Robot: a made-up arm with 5 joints.
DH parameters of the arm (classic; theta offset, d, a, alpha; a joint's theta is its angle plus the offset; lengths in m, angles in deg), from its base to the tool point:
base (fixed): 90 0.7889 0.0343 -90
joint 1: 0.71 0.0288 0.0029 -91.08
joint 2: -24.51 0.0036 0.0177 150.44
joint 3: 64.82 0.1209 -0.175 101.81
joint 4: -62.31 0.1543 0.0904 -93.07
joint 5: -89.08 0.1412 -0.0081 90
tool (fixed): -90 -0.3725 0 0
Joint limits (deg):
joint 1: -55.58..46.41
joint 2: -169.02..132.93
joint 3: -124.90..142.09
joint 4: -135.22..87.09
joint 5: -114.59..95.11
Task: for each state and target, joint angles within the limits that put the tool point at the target. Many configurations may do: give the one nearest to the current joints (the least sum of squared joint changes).
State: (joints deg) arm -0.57 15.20 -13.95 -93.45 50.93
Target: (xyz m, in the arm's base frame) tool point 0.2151 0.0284 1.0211
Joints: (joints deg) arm 46.41 11.45 25.74 -107.51 87.11
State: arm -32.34 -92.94 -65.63 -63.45 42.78
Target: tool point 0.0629 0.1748 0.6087
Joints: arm -54.21 -98.45 -49.26 -18.77 49.77
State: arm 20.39 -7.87 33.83 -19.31 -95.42
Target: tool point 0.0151 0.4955 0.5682
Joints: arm 19.87 14.19 15.36 -27.21 -87.48
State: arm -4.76 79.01 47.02 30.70 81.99
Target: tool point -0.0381 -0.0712 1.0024
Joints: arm 14.77 59.21 76.65 9.69 77.34
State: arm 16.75 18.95 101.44 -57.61 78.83
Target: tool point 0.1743 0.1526 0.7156
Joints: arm 36.63 -4.73 113.21 -19.12 55.23
